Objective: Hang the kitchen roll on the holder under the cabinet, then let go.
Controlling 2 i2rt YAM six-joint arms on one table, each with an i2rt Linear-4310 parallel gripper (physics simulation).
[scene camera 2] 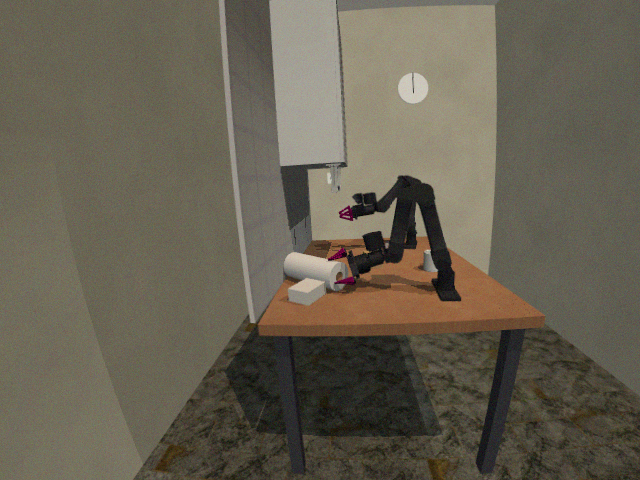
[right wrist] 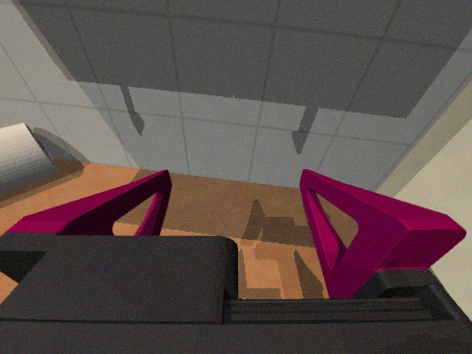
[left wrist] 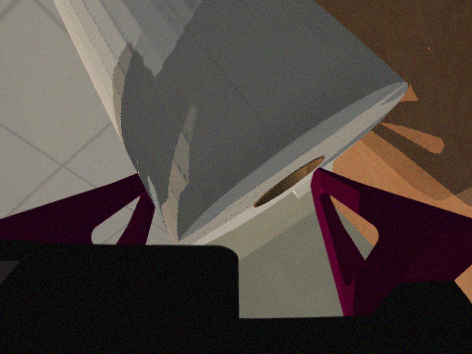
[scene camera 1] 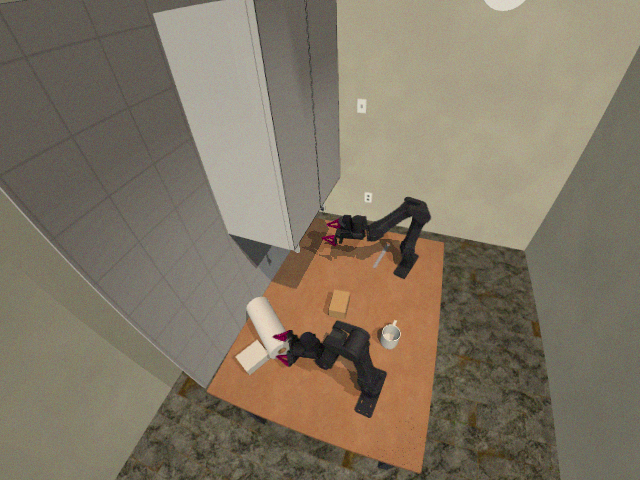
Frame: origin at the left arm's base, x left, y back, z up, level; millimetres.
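Seen in the pictures: left gripper, between the fingertips: (scene camera 2: 331, 271) (scene camera 1: 274, 346); right gripper, between the fingertips: (scene camera 2: 339, 215) (right wrist: 235, 177) (scene camera 1: 324, 231); left arm's base, origin of its link: (scene camera 2: 445, 290) (scene camera 1: 371, 391); right arm's base, origin of its link: (scene camera 2: 410, 245) (scene camera 1: 406, 264).
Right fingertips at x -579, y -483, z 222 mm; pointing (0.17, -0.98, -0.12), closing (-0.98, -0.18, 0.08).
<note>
Offsets run from my right fingertips to a thing's middle. "spot": to the spot under its first point.
The white kitchen roll @[dz -165, dx +523, dy -41 mm] (scene camera 1: 266, 320) lies on its side at the table's wall edge, its near end propped on a white block @[dz -197, dx +671, dy -35 mm] (scene camera 1: 251, 356). It also shows in scene camera 2 (scene camera 2: 314, 269) and close up in the left wrist view (left wrist: 244, 126), with its brown core hole @[spot: dz -166, dx +611, dy +64 mm] (left wrist: 288, 182) visible. My left gripper (scene camera 1: 282, 348) is open, its fingers (left wrist: 232, 182) on either side of the roll's near end without closing on it. The holder @[dz +219, dx +155, dy +14 mm] (scene camera 2: 333, 178) hangs under the grey cabinet (scene camera 1: 248, 118). My right gripper (scene camera 1: 330, 231) (scene camera 2: 345, 213) is open and empty, raised below the cabinet, fingers apart in the right wrist view (right wrist: 234, 178).
A tan box @[dz -192, dx +260, dy +198 mm] (scene camera 1: 339, 303) sits mid-table. A white mug @[dz -175, dx +322, dy +478 mm] (scene camera 1: 390, 335) stands beside the left arm's base. A thin grey stick @[dz -221, dx -154, dy +281 mm] (scene camera 1: 380, 256) lies near the right arm's base. The tiled wall runs along the table's edge beside the roll.
</note>
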